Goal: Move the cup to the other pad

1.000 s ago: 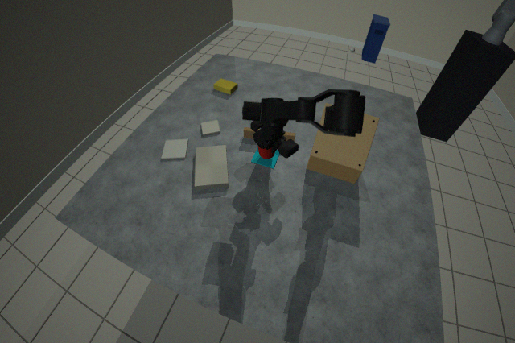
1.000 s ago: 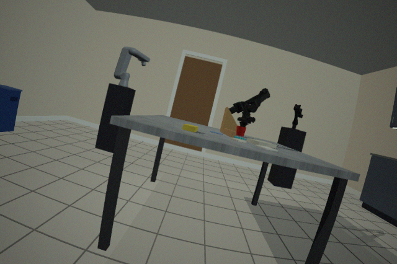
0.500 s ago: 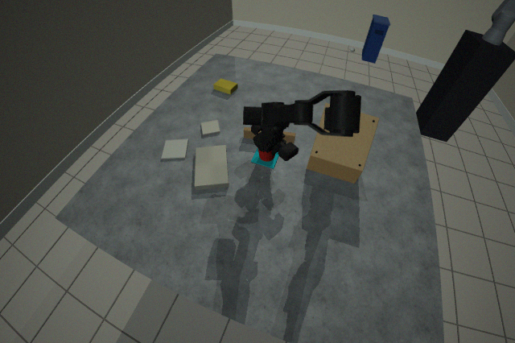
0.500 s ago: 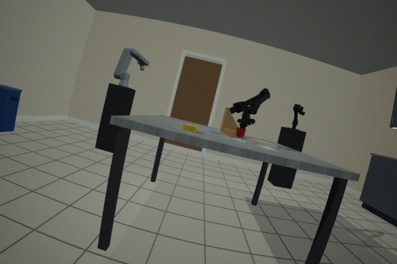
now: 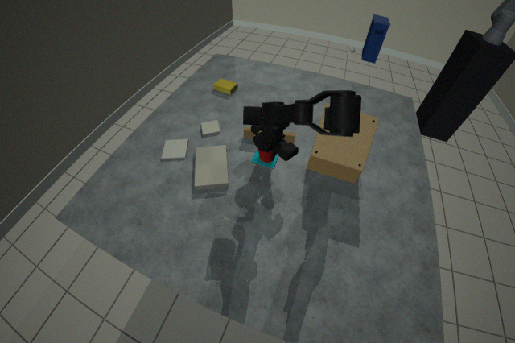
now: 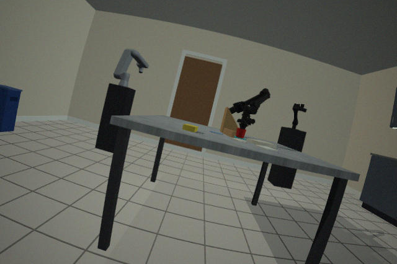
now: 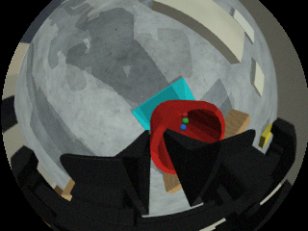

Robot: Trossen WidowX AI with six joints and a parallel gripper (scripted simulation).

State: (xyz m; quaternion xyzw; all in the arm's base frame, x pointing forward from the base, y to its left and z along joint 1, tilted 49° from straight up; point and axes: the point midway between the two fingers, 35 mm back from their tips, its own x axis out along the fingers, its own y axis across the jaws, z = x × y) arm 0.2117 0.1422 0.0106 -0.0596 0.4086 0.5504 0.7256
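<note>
Now: the red cup 2 cm ahead of my gripper tip and 2 cm to the right of it. From my gripper tip the other things lie so: wooden rail 4 cm ahead, 11 cm to the right, 3 cm below; yellow block 37 cm ahead, 40 cm to the right, 3 cm below; teal pad 3 cm ahead, 2 cm to the right, 5 cm below.
</note>
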